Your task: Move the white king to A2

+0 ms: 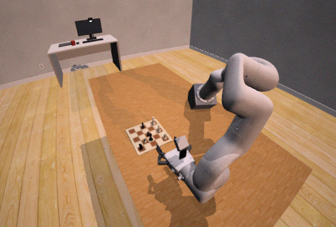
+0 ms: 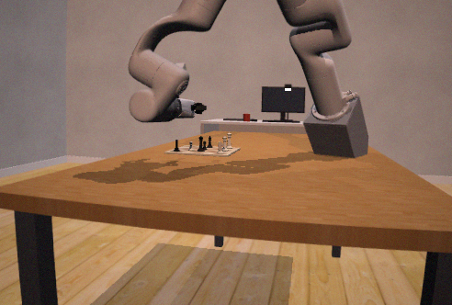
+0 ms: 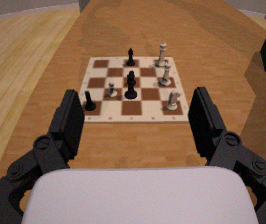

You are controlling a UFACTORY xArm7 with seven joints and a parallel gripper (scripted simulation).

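Right now the white king is 290 mm to the right of my hand, 120 mm below it and 80 mm behind it. From my hand the other things lie so: chessboard (220 mm to the right, 150 mm below); then white pawn (180 mm to the right, 130 mm below, 40 mm ahead); then black piece (150 mm to the right, 130 mm below, 80 mm ahead).
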